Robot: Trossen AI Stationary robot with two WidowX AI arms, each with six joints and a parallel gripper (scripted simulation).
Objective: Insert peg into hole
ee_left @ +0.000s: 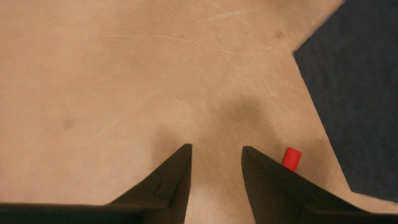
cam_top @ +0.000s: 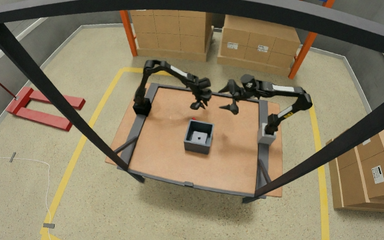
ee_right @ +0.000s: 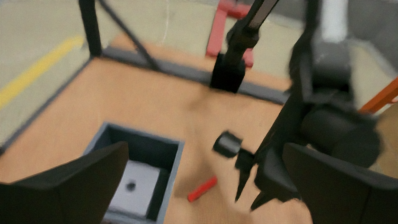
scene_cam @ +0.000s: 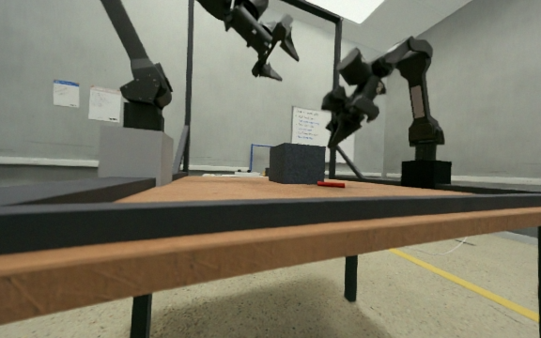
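Right now the red peg is 130 mm below my left hand, 60 mm behind it and 30 mm to the left of it. Round my left hand: dark frame rail 220 mm ahead, 130 mm below, 10 mm to the left; then light plate 210 mm behind, 100 mm below, 20 mm to the right.
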